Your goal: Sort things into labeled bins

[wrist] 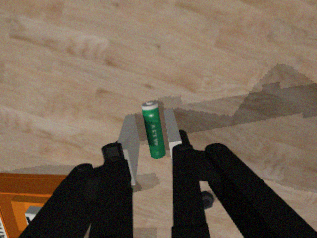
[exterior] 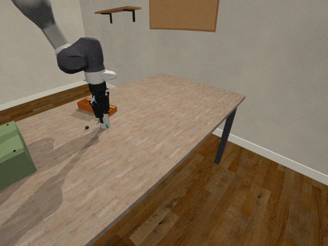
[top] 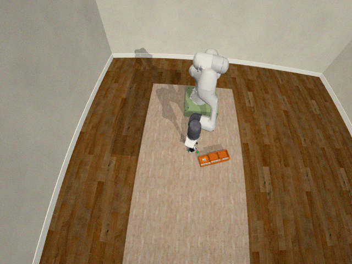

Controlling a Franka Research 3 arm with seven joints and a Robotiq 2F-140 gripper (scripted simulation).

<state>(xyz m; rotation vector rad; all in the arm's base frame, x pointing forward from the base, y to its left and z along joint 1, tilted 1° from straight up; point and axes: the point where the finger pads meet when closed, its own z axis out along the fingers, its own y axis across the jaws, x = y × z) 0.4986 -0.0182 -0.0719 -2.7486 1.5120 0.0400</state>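
The green battery is 3 cm below my hand. From my hand the other things lie so: white piece (13 cm to the left, 7 cm ahead, 1 cm below); small green cube (7 cm to the left, 3 cm below); small black piece (8 cm behind, 5 cm to the left, 3 cm below).
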